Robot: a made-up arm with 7 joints. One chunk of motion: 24 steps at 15 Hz.
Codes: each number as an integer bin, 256 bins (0 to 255) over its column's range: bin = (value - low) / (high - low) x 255, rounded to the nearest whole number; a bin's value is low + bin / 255 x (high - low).
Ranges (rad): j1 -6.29..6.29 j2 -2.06..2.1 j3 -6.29..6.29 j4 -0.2..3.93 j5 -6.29..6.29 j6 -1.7..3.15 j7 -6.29..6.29
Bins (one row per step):
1: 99 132 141 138 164 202 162
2: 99 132 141 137 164 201 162
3: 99 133 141 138 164 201 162
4: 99 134 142 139 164 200 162
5: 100 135 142 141 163 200 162
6: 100 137 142 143 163 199 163
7: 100 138 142 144 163 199 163
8: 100 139 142 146 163 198 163
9: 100 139 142 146 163 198 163
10: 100 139 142 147 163 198 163
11: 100 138 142 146 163 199 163
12: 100 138 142 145 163 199 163
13: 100 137 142 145 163 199 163
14: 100 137 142 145 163 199 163
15: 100 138 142 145 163 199 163
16: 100 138 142 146 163 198 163
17: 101 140 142 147 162 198 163
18: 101 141 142 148 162 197 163
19: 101 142 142 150 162 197 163
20: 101 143 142 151 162 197 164
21: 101 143 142 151 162 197 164
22: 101 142 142 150 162 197 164
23: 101 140 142 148 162 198 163
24: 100 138 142 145 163 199 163
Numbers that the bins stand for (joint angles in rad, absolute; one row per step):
1: -1.4060 0.0934 0.6660 2.0351 1.8007 2.1420 1.7020
2: -1.4060 0.0934 0.6660 2.0189 1.8007 2.1229 1.7020
3: -1.4060 0.1097 0.6660 2.0351 1.8007 2.1229 1.7020
4: -1.4060 0.1260 0.7153 2.0513 1.8007 2.1039 1.7020
5: -1.3567 0.1424 0.7153 2.0836 1.7513 2.1039 1.7020
6: -1.3567 0.1750 0.7153 2.1160 1.7513 2.0849 1.7513
7: -1.3567 0.1913 0.7153 2.1322 1.7513 2.0849 1.7513
8: -1.3567 0.2076 0.7153 2.1646 1.7513 2.0659 1.7513
9: -1.3567 0.2076 0.7153 2.1646 1.7513 2.0659 1.7513
10: -1.3567 0.2076 0.7153 2.1808 1.7513 2.0659 1.7513
11: -1.3567 0.1913 0.7153 2.1646 1.7513 2.0849 1.7513
12: -1.3567 0.1913 0.7153 2.1484 1.7513 2.0849 1.7513
13: -1.3567 0.1750 0.7153 2.1484 1.7513 2.0849 1.7513
14: -1.3567 0.1750 0.7153 2.1484 1.7513 2.0849 1.7513
15: -1.3567 0.1913 0.7153 2.1484 1.7513 2.0849 1.7513
16: -1.3567 0.1913 0.7153 2.1646 1.7513 2.0659 1.7513
17: -1.3073 0.2239 0.7153 2.1808 1.7020 2.0659 1.7513
18: -1.3073 0.2402 0.7153 2.1970 1.7020 2.0469 1.7513
19: -1.3073 0.2565 0.7153 2.2294 1.7020 2.0469 1.7513
20: -1.3073 0.2729 0.7153 2.2456 1.7020 2.0469 1.8007
21: -1.3073 0.2729 0.7153 2.2456 1.7020 2.0469 1.8007
22: -1.3073 0.2565 0.7153 2.2294 1.7020 2.0469 1.8007
23: -1.3073 0.2239 0.7153 2.1970 1.7020 2.0659 1.7513
24: -1.3567 0.1913 0.7153 2.1484 1.7513 2.0849 1.7513

